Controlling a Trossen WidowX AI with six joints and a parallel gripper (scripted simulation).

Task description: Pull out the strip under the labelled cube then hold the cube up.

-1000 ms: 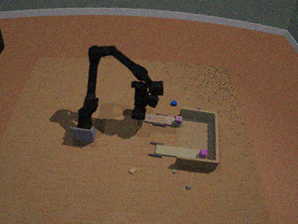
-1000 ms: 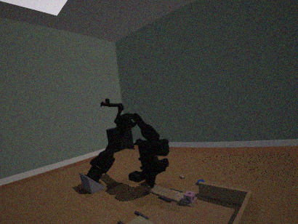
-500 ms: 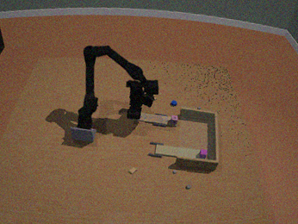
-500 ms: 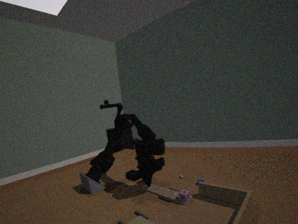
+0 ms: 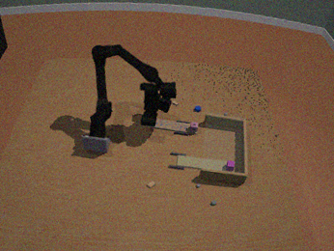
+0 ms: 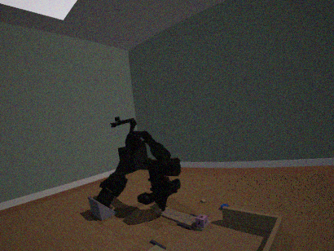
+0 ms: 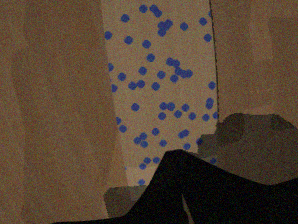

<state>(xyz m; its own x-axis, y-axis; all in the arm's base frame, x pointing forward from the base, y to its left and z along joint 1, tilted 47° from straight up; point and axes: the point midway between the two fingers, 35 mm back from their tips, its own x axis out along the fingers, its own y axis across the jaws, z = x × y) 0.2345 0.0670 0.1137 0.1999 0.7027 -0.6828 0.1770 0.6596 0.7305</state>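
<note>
The labelled cube is 19 cm ahead of my gripper tip, 4 cm to the right of it and 2 cm above it. Round my gripper tip: blue piece 23 cm ahead, 9 cm to the left.
</note>
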